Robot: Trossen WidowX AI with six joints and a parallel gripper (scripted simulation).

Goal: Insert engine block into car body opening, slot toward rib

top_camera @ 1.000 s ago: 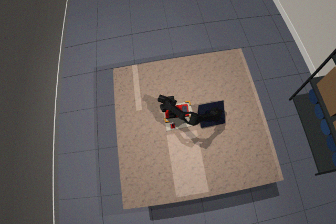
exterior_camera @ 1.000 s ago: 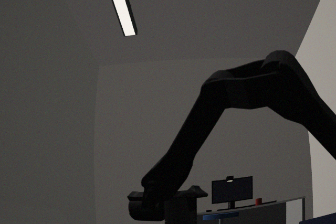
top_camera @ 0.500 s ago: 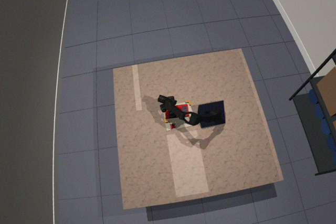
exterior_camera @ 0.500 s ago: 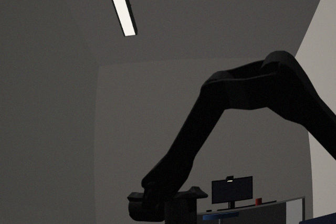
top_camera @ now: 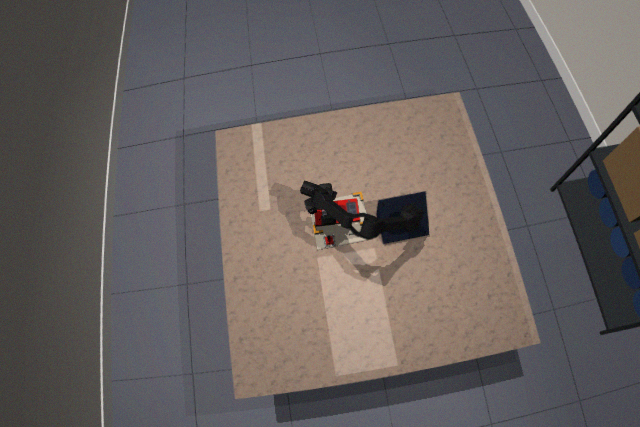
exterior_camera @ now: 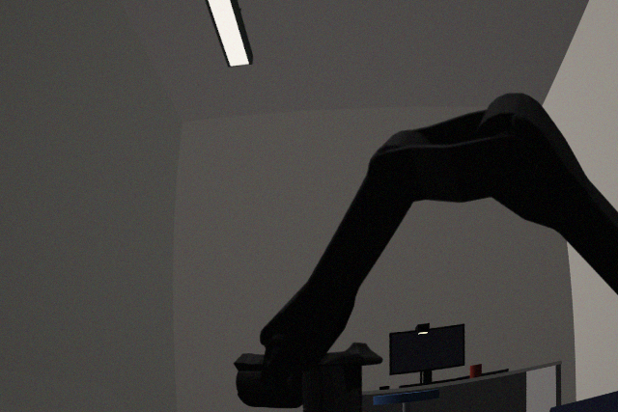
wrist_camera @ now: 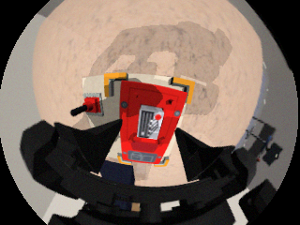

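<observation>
Now: the grey engine block 1 cm to the left of my gripper tip and 2 cm below it.
</observation>
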